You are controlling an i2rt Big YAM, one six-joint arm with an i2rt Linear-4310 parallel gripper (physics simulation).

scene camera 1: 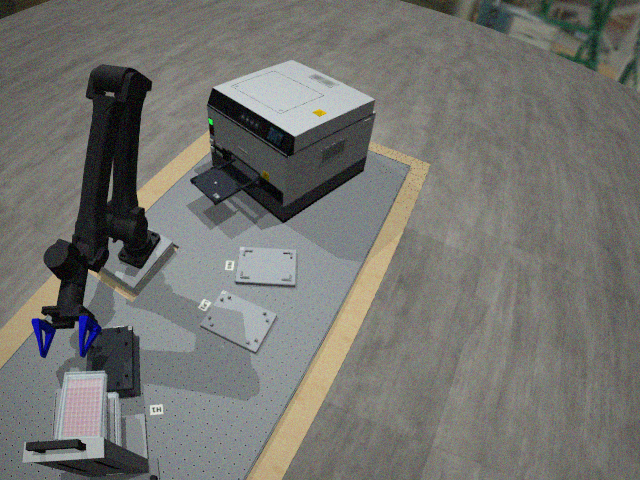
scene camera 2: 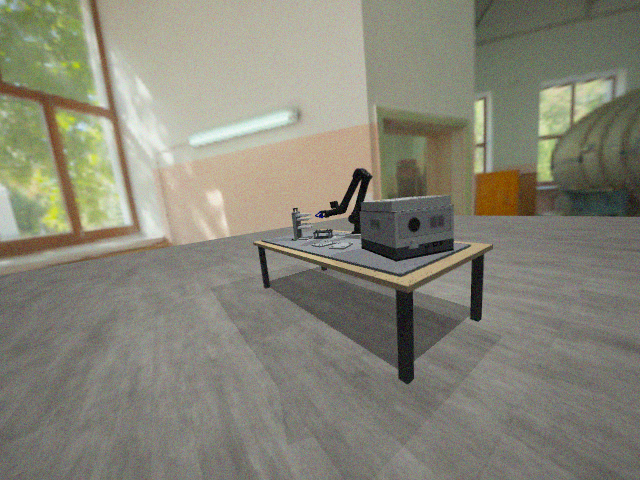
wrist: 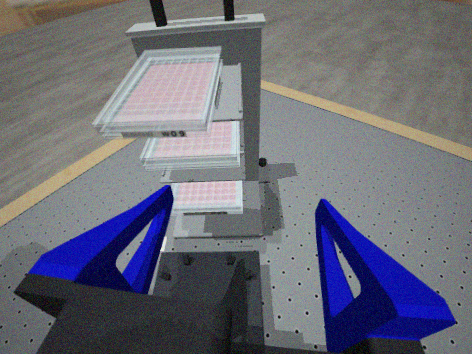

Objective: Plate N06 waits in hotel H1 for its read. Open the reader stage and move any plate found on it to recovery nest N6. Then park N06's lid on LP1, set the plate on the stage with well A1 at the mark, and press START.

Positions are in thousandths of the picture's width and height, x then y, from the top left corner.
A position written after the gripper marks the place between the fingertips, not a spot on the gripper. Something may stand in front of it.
The gripper (scene camera 1: 98, 745) is open and holds nothing. Also in view: a reader stage (scene camera 1: 354, 391).
The gripper is seen too in the wrist view (wrist: 516, 561).
